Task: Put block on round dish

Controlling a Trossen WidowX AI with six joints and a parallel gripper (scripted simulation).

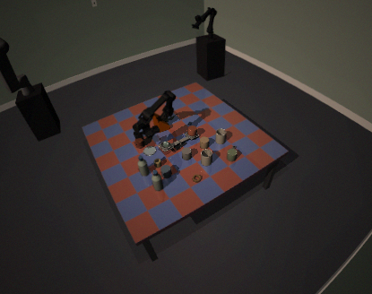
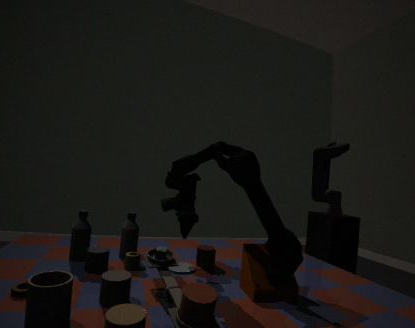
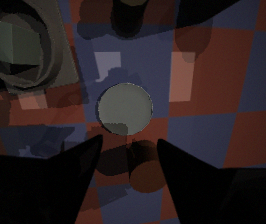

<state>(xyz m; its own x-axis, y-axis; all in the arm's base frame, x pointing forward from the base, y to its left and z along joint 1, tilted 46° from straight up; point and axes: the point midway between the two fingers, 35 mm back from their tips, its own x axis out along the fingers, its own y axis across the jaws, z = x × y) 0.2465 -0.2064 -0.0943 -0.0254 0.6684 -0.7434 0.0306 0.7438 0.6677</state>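
The pale block is 80 mm ahead of my gripper tip, 110 mm to the left of it and 30 mm below it. From my gripper tip the other things lie so: balance beam (50 mm ahead, 230 mm to the left, 80 mm below); then round dish (110 mm below).
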